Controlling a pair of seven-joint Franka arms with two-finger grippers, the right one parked.
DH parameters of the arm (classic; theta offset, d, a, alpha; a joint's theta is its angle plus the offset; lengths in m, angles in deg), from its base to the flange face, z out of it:
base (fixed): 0 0 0 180
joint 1: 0 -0.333 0 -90
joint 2: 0 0 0 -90
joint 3: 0 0.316 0.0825 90
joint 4: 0 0 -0.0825 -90
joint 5: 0 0.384 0 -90
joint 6: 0 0 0.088 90
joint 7: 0 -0.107 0 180
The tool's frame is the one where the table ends.
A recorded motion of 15 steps. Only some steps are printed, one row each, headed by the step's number.
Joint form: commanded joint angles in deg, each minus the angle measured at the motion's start. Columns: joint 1, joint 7, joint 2, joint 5, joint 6, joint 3, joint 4.
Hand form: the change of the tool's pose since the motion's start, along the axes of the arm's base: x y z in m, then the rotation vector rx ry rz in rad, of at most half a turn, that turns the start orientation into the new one. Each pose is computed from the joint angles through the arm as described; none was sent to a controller.
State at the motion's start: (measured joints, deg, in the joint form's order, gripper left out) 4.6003 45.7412 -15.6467 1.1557 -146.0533 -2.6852 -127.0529
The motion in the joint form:
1: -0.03 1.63 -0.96 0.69 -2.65 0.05 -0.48
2: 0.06 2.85 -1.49 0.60 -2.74 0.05 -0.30
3: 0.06 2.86 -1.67 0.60 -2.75 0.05 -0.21
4: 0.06 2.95 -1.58 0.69 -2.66 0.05 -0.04
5: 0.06 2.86 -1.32 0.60 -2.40 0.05 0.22
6: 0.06 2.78 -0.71 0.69 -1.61 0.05 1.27
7: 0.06 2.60 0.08 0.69 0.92 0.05 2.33
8: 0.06 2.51 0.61 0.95 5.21 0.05 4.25
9: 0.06 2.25 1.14 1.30 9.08 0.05 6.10
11: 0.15 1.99 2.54 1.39 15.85 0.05 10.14
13: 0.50 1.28 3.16 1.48 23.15 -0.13 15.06
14: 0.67 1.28 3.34 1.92 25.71 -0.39 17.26
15: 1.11 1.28 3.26 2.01 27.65 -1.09 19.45
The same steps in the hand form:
1: 0.0004 0.0003 -0.0082 0.0011 -0.0216 0.0198
2: 0.0008 -0.0006 -0.0120 -0.0011 -0.0167 0.0408
3: 0.0011 -0.0006 -0.0131 -0.0011 -0.0153 0.0410
4: 0.0021 -0.0008 -0.0112 -0.0006 -0.0184 0.0414
5: 0.0037 -0.0009 -0.0074 -0.0017 -0.0228 0.0412
6: 0.0096 -0.0015 0.0045 -0.0021 -0.0381 0.0388
7: 0.0126 -0.0016 0.0155 0.0015 -0.0266 0.0362
8: 0.0168 -0.0017 0.0273 0.0115 0.0043 0.0322
9: 0.0208 -0.0017 0.0399 0.0218 0.0291 0.0246
11: 0.0303 -0.0028 0.0737 0.0309 0.0512 0.0206
13: 0.0393 -0.0084 0.1070 0.0401 0.0809 0.0020
14: 0.0434 -0.0126 0.1225 0.0477 0.0828 -0.0076
15: 0.0471 -0.0246 0.1363 0.0476 0.0793 -0.0263

